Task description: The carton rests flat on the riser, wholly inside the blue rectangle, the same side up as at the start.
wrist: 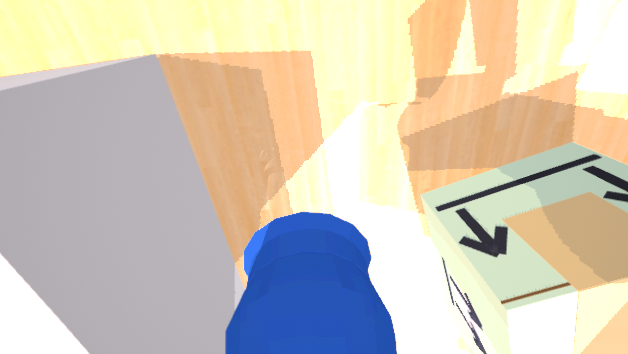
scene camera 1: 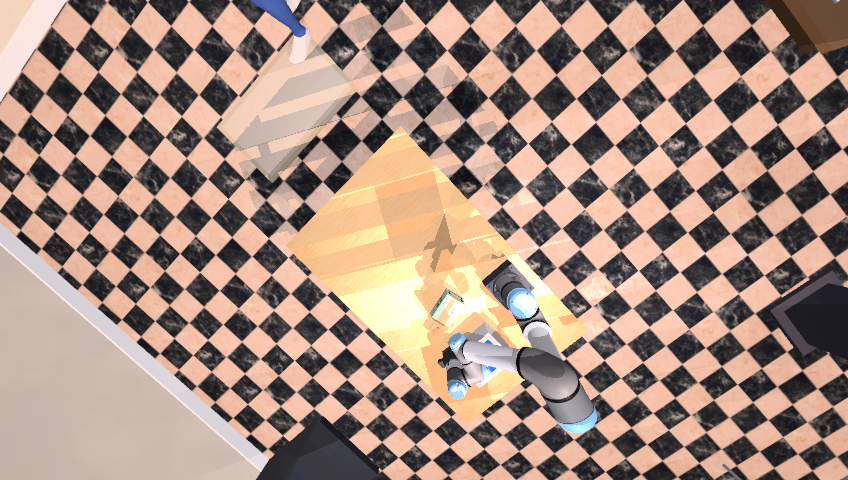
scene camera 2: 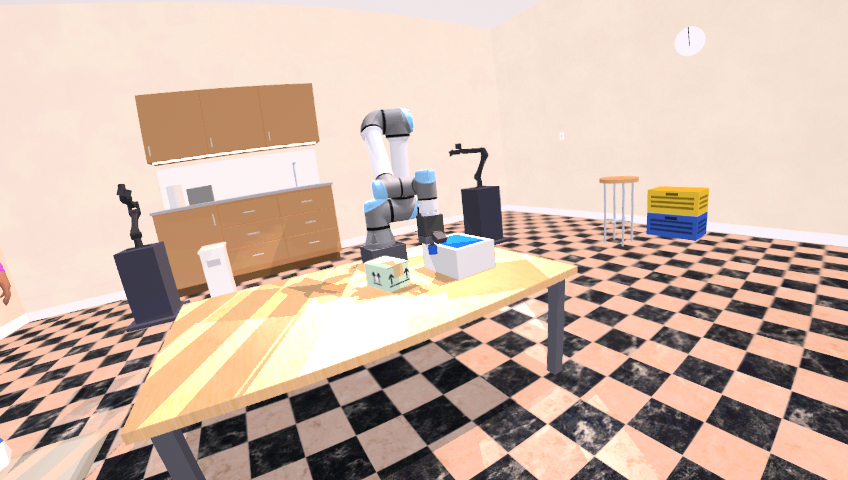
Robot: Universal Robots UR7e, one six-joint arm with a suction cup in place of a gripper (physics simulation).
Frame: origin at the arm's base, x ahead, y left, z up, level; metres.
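Seen in the pictures: hand, its tool point: (wrist: 307, 264) (scene camera 2: 433, 253); arm's base, origin of its link: (scene camera 1: 508, 287) (scene camera 2: 380, 245).
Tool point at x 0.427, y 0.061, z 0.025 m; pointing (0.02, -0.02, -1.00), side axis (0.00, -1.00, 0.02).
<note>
Pixels of each thing's middle, then the offset from my tool point to it. Level surfaces: height alone.
- pale green carton, middle of its body: (wrist: 546, 290) (scene camera 2: 387, 273) (scene camera 1: 447, 307) 0.114 m back, 0.157 m right, 0.068 m down
- white box-shaped riser, middle of its body: (wrist: 24, 329) (scene camera 2: 457, 254) (scene camera 1: 481, 354) 0.083 m back, 0.164 m left, 0.057 m down
- blue rectangle, middle of its body: (scene camera 2: 456, 240) 0.083 m back, 0.164 m left, 0.003 m up
- wooden table, height of its surface: 0.117 m down
The pale green carton (scene camera 1: 446, 307) (scene camera 2: 386, 275) (wrist: 525, 270) rests on the table beside the riser, apart from it. Tape runs over its top, and its printed arrows point up in the scene camera 2 view. The white box-shaped riser (scene camera 1: 483, 331) (scene camera 2: 473, 261) (wrist: 115, 175) bears a blue rectangle (scene camera 1: 489, 344) (scene camera 2: 461, 240) on top, partly hidden by the arm in the scene camera 1 view. My blue suction cup (scene camera 2: 432, 249) (wrist: 307, 235) points down at the carton-side flank of the riser, its tip lower than the riser's top. It holds nothing; whether it touches the riser I cannot tell.
The arm's base (scene camera 1: 512, 279) (scene camera 2: 383, 252) stands at the edge of the wooden table (scene camera 1: 380, 220) (scene camera 2: 238, 356), behind the carton in the scene camera 2 view. Two dark pedestals (scene camera 2: 147, 285) (scene camera 2: 482, 214) with small black arms stand beyond the table.
</note>
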